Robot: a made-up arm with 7 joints. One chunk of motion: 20 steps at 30 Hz.
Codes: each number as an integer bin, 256 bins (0 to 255) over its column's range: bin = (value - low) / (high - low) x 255, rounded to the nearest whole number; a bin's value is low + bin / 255 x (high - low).
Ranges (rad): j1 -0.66..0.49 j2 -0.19..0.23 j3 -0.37..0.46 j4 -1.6..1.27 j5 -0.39..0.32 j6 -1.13..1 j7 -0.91..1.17
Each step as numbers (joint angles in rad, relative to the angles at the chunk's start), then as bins.
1 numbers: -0.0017 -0.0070 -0.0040 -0.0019 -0.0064 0.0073 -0.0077
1 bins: 146 111 112 142 138 136 111
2 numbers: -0.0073 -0.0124 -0.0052 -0.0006 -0.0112 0.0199 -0.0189
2 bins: 145 108 112 142 136 138 109
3 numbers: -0.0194 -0.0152 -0.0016 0.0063 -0.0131 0.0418 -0.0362
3 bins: 142 106 113 143 135 140 107
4 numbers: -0.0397 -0.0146 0.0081 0.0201 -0.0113 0.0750 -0.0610
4 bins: 138 106 116 144 136 144 104
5 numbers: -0.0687 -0.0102 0.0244 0.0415 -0.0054 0.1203 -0.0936
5 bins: 131 109 121 146 138 150 100
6 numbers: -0.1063 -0.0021 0.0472 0.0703 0.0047 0.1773 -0.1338
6 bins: 123 114 128 148 142 157 95
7 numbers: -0.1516 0.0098 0.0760 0.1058 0.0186 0.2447 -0.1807
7 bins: 113 121 137 152 147 165 89
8 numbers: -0.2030 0.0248 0.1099 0.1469 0.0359 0.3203 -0.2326
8 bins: 101 130 147 155 153 174 83
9 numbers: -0.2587 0.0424 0.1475 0.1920 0.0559 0.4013 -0.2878
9 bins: 89 141 159 159 160 183 76
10 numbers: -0.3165 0.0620 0.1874 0.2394 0.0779 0.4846 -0.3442
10 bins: 76 153 171 163 168 193 69
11 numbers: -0.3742 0.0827 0.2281 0.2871 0.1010 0.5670 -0.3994
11 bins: 63 166 184 168 176 203 63
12 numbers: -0.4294 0.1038 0.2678 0.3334 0.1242 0.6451 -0.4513
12 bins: 51 178 196 172 185 213 56
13 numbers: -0.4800 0.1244 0.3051 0.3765 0.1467 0.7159 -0.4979
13 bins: 40 191 207 176 193 221 51
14 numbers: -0.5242 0.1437 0.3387 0.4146 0.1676 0.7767 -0.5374
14 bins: 30 203 218 179 200 228 46
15 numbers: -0.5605 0.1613 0.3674 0.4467 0.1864 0.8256 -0.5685
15 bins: 22 213 227 182 207 234 42
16 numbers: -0.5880 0.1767 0.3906 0.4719 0.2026 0.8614 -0.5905
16 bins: 16 223 234 184 213 238 39
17 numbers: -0.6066 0.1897 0.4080 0.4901 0.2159 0.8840 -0.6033
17 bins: 12 231 239 186 218 241 38
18 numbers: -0.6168 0.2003 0.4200 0.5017 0.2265 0.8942 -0.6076
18 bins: 10 237 243 187 221 242 37
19 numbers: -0.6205 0.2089 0.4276 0.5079 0.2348 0.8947 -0.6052
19 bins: 9 242 245 187 224 242 37
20 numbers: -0.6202 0.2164 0.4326 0.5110 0.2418 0.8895 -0.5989
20 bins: 9 247 247 188 227 242 38
